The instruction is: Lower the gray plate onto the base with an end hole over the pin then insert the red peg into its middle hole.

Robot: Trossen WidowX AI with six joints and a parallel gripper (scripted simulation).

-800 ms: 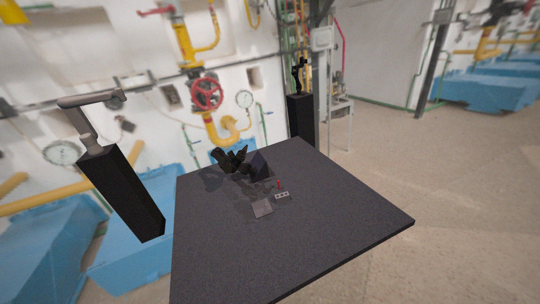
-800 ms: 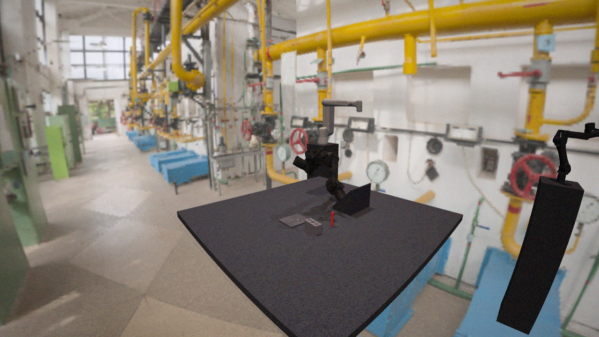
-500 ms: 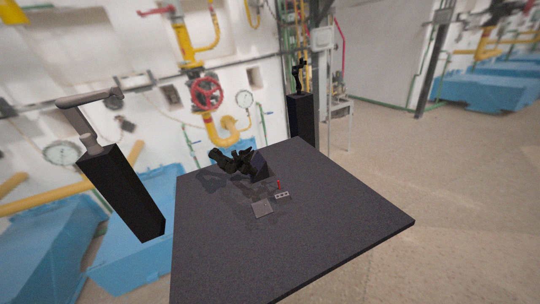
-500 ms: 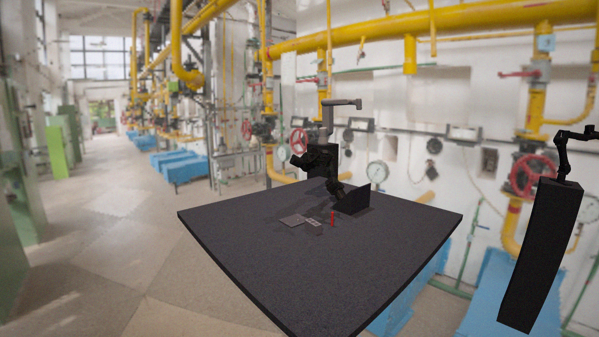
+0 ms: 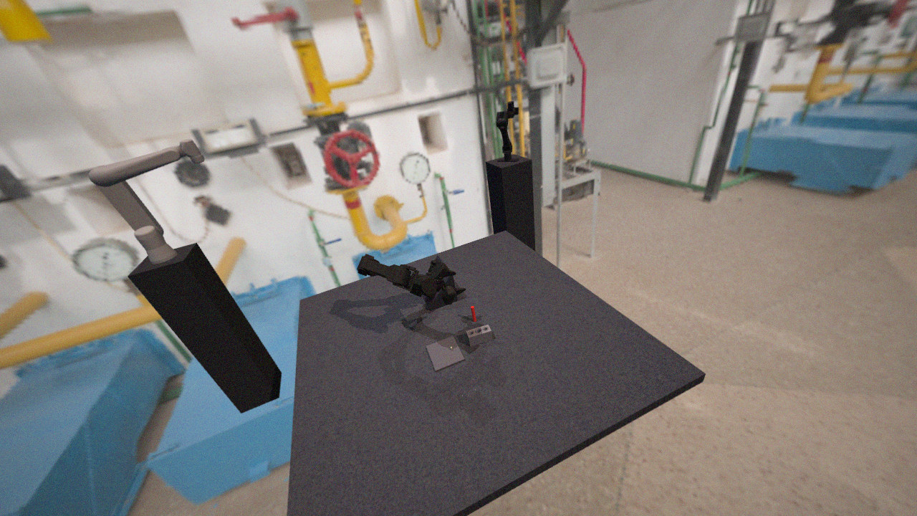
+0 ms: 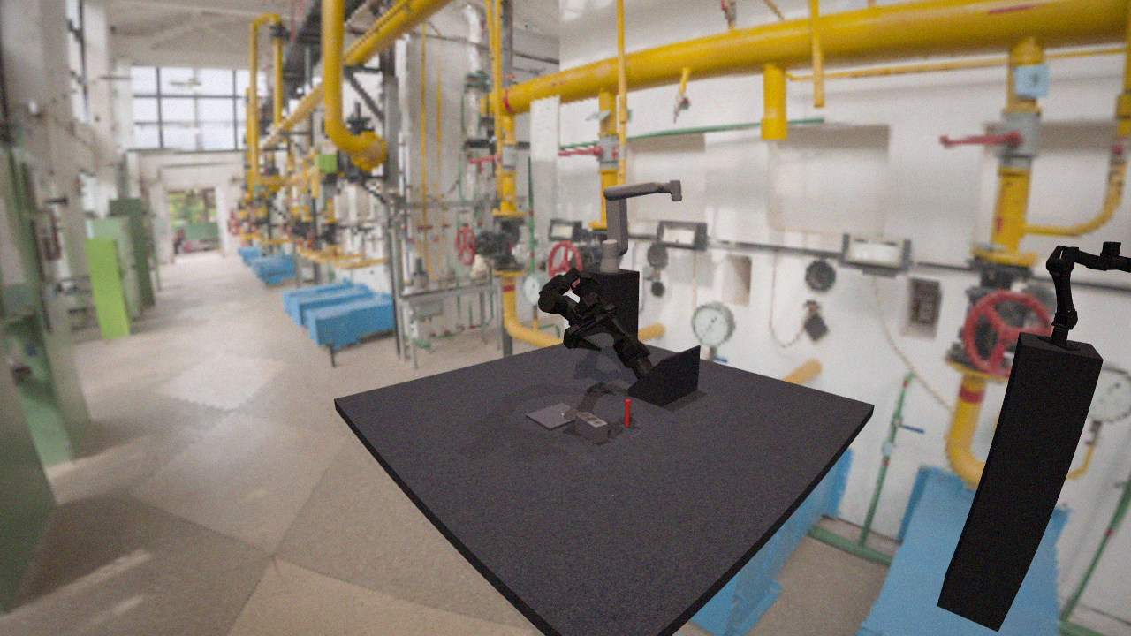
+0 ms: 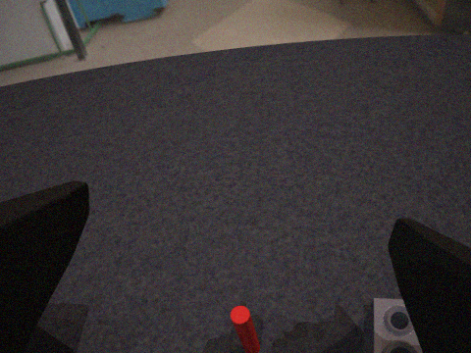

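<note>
Now: the gray plate 21 cm below my gripper tip, 9 cm ahead of it and 1 cm to the left of it. Round my gripper tip: gray base 24 cm below, 13 cm to the right, 8 cm ahead; red peg 21 cm below, 4 cm to the left, 3 cm behind.
</note>
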